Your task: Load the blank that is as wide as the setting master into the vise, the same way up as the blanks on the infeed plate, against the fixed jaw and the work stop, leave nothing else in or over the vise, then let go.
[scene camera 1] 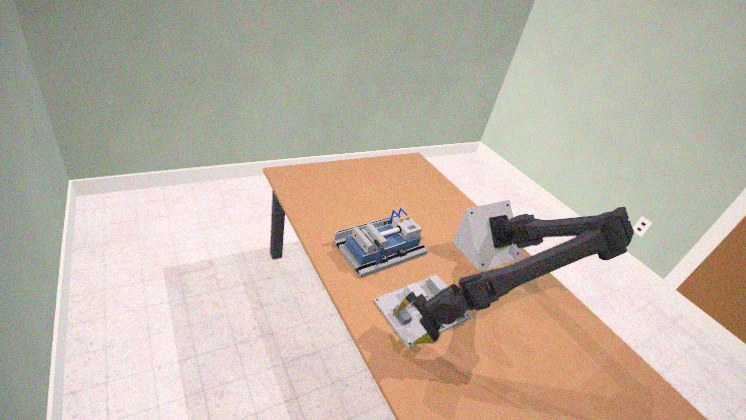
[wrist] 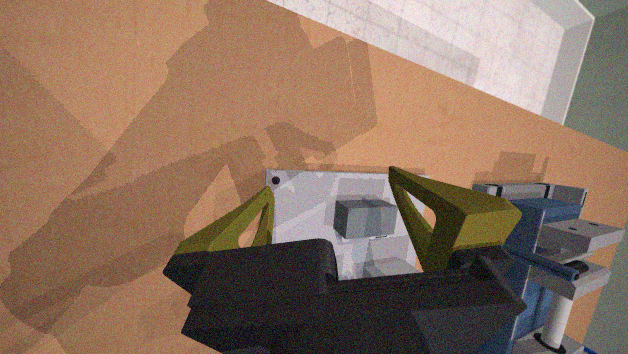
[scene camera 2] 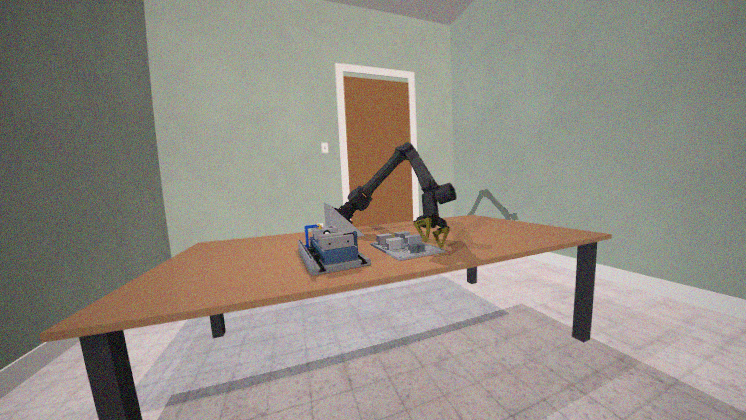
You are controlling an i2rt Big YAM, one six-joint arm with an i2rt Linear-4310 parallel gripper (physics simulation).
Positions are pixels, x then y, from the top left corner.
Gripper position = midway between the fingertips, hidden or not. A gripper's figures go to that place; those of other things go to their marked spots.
Scene:
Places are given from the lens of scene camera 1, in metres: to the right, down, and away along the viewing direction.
my gripper (scene camera 1: pixel 403 329): 0.09, 0.34, 1.09
grey infeed plate (scene camera 1: pixel 410 332): 0.11, 0.36, 1.12

